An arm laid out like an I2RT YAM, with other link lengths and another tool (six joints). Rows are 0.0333 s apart.
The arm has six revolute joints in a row. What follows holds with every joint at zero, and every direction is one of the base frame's. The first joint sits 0.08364 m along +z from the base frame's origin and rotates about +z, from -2.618 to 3.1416 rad. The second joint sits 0.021 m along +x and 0.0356 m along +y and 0.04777 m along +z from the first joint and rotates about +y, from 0 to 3.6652 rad. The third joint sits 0.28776 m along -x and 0.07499 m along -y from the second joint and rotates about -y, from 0 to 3.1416 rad. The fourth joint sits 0.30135 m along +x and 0.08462 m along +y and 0.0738 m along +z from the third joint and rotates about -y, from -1.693 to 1.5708 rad. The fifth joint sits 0.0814 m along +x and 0.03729 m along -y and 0.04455 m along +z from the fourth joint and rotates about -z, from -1.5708 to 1.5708 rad. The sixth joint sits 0.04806 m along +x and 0.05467 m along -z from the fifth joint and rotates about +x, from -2.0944 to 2.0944 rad. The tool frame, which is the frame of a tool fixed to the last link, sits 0.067 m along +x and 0.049 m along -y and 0.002 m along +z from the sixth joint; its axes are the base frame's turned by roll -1.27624, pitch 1.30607 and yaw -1.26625 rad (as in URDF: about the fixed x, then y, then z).
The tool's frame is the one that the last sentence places.
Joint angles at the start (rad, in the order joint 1, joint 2, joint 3, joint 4, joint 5, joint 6): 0.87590 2.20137 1.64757 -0.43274 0.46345 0.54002
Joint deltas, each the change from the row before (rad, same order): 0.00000 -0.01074 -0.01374 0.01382 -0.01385 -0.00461; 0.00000 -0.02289 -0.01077 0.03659 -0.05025 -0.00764; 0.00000 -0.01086 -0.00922 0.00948 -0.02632 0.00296; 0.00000 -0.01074 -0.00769 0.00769 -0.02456 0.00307; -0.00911 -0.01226 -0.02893 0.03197 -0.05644 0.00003; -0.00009 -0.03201 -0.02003 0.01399 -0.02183 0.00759; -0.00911 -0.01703 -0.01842 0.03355 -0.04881 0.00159; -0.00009 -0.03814 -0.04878 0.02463 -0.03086 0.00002; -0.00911 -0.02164 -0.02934 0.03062 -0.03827 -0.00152; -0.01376 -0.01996 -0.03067 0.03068 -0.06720 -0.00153; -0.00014 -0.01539 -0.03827 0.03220 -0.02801 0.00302; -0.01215 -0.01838 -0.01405 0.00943 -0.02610 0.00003; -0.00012 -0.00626 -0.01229 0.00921 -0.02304 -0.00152
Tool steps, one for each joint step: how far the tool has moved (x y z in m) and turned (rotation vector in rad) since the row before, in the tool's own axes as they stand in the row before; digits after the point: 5 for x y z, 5 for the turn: -0.00009 0.00064 -0.00116 -0.01596 -0.00543 0.00142; -0.00849 0.00507 -0.00367 -0.05935 -0.02887 0.01713; -0.00072 0.00223 -0.00151 -0.02748 -0.00273 0.00933; -0.00110 0.00212 -0.00179 -0.02576 -0.00289 0.00891; 0.00381 0.00074 0.00339 -0.05110 0.00226 0.01567; -0.00493 0.00103 -0.00819 -0.02664 -0.01782 0.01700; -0.00337 0.00079 -0.00005 -0.04801 -0.01611 0.01987; 0.00367 0.00053 -0.00709 -0.03309 -0.00430 0.00556; -0.00031 -0.00134 -0.00172 -0.03595 -0.01146 0.01172; 0.00138 -0.00066 -0.00003 -0.05939 -0.00161 0.01520; 0.00693 0.00125 -0.00029 -0.02901 -0.00097 0.00607; -0.00306 -0.00323 -0.00372 -0.01962 -0.00788 0.01056; 0.00232 0.00195 -0.00009 -0.02294 0.00350 0.00042
